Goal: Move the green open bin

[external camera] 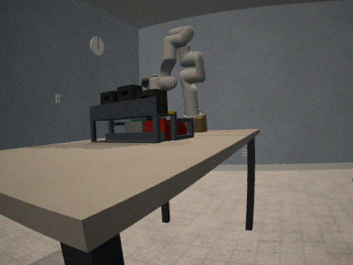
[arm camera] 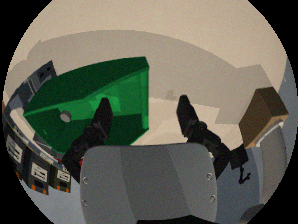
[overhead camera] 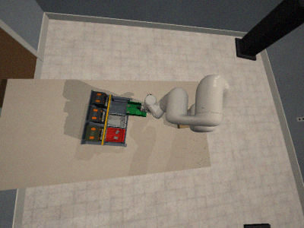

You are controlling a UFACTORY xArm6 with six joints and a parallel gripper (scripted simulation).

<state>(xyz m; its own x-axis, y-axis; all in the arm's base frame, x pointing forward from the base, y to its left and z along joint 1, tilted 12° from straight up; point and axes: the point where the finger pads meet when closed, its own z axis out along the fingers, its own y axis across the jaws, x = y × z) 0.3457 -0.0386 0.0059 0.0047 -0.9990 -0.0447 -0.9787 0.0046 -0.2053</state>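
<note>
The green open bin lies 8 cm ahead of my hand. Round my hand: yellow strip: 29 cm ahead, 11 cm to the left, 6 cm above; then red bin: 24 cm ahead, 23 cm to the left; then grey bin: 24 cm ahead, 11 cm to the left.
</note>
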